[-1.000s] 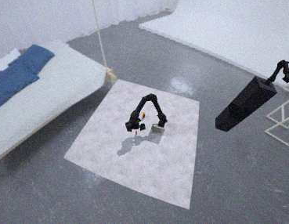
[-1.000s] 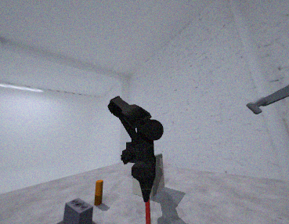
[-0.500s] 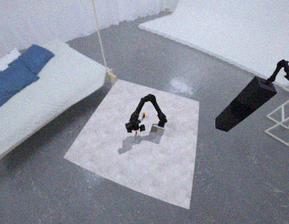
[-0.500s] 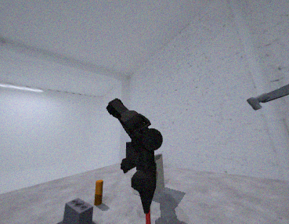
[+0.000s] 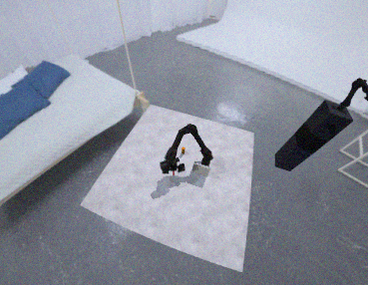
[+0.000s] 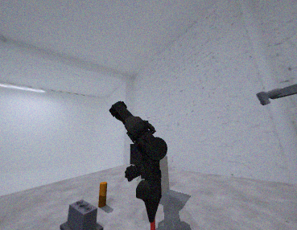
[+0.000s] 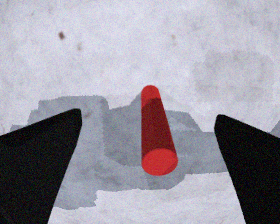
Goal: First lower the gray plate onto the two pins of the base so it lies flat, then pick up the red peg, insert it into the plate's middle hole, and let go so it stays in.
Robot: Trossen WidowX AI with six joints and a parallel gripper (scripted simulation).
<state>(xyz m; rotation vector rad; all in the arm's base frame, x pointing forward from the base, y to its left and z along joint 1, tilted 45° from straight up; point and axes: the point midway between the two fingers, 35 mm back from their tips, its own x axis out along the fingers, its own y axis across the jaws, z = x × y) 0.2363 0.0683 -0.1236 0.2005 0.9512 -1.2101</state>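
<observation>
Now: the gray plate 18 cm to the right of my gripper tip and 12 cm ahead of it. Round my gripper tip: red peg: right at my gripper tip; then orange block: 25 cm to the right; then base: 18 cm to the right, 12 cm ahead, 3 cm below.
</observation>
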